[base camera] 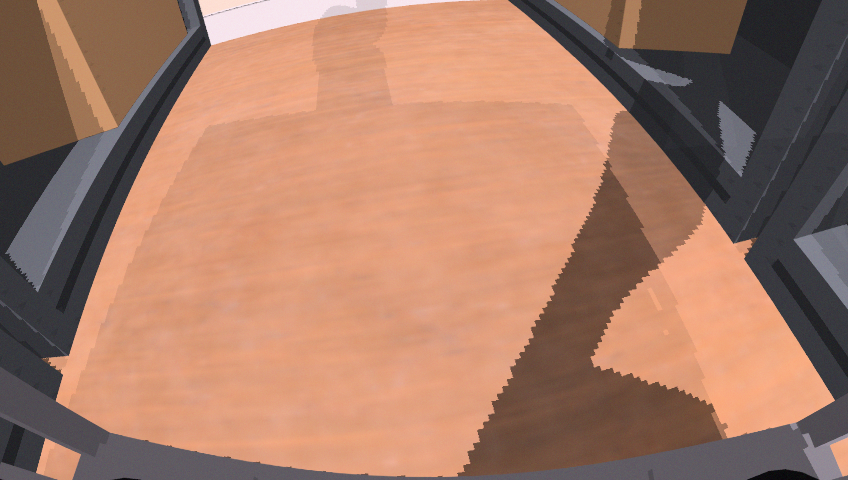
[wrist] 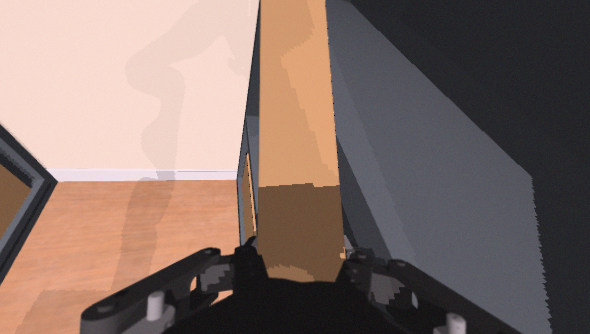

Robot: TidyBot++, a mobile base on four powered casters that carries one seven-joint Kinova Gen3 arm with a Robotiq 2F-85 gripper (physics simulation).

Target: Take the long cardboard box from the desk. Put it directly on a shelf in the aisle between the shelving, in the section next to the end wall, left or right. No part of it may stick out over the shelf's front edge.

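Frame: origin at the arm's base, x ahead, y left, z up, level; millimetres.
Where they show: gripper, between the fingertips: (wrist: 302,245).
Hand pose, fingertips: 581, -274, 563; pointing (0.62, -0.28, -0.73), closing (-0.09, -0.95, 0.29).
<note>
After its pixels a point has its place, as x, y, z.
The long cardboard box (wrist: 300,100) {648, -250, 643} runs up the middle of the wrist view, away from my gripper; its far end is cut off by the view's top edge. My gripper (wrist: 302,245) {581, -274, 563} is shut on its near part. A grey shelf board (wrist: 430,175) {650, -403, 594} of the right shelving lies to the right of the box and lower. The box hides part of that shelving's front edge, and whether it touches the shelf cannot be told. The end wall (wrist: 90,90) {1214, 326, 138} stands ahead on the left. The held box and gripper do not show in the base camera view.
The left shelving (base camera: 136,172) {582, 506, -392} (wrist: 46,181) {1106, 604, -333} and right shelving (base camera: 672,154) {563, -327, -386} line the aisle floor (base camera: 368,267) {385, 80, -397}. Cardboard boxes stand low in the left shelving (base camera: 136,47) {785, 565, -242} and right shelving (base camera: 696,23) {813, -473, -261}. A white baseboard (base camera: 267,20) {1179, 446, -368} (wrist: 125,175) {1197, 348, -347} runs along the end wall. An arm shadow falls on the floor.
</note>
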